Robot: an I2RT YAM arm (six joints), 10 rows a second.
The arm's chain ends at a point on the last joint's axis. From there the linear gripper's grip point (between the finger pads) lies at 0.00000 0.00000 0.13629 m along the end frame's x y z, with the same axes.
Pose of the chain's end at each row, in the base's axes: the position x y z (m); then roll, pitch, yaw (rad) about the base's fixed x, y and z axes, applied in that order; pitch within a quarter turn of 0, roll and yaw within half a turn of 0:
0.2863 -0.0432 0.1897 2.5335 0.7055 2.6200
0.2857 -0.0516 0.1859 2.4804 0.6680 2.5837
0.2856 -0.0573 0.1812 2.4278 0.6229 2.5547
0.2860 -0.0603 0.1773 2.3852 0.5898 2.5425
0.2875 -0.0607 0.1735 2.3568 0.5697 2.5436
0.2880 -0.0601 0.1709 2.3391 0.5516 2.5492
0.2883 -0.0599 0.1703 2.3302 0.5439 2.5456
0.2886 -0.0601 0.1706 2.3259 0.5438 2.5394
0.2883 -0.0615 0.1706 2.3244 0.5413 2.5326
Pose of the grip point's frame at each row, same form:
0.3880 -0.0118 0.1045 2.5335 0.7055 2.6200
0.3865 -0.0159 0.1015 2.4804 0.6680 2.5837
0.3851 -0.0163 0.0975 2.4278 0.6229 2.5547
0.3843 -0.0141 0.0949 2.3852 0.5898 2.5425
0.3847 -0.0104 0.0923 2.3568 0.5697 2.5436
0.3839 -0.0065 0.0902 2.3391 0.5516 2.5492
0.3840 -0.0054 0.0900 2.3302 0.5439 2.5456
0.3846 -0.0057 0.0907 2.3259 0.5438 2.5394
0.3846 -0.0075 0.0907 2.3244 0.5413 2.5326

